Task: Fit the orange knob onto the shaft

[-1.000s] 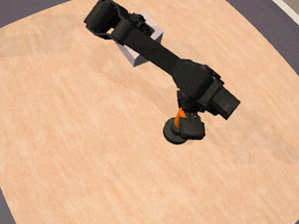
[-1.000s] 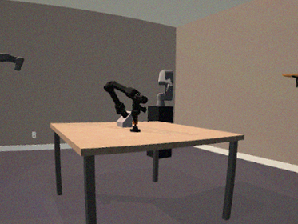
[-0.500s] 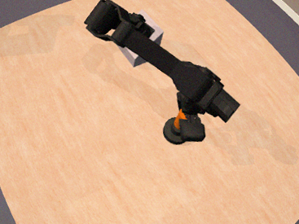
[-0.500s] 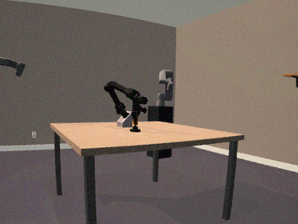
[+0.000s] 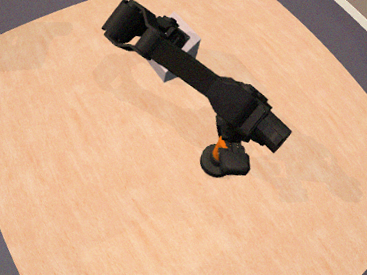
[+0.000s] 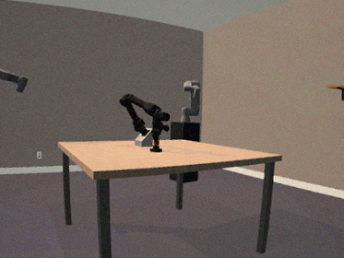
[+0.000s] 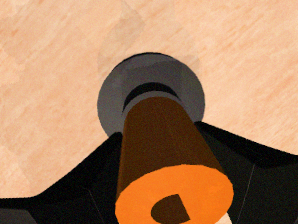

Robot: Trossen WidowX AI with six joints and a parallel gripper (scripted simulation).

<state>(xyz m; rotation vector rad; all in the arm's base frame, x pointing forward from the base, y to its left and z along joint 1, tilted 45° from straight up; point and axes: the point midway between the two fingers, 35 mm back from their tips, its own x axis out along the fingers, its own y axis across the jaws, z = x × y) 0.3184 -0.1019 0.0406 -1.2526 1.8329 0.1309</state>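
Right now the round pedestal is 3 cm below my gripper tip. From my gripper tip the other things lie so: orange knob 2 cm above.
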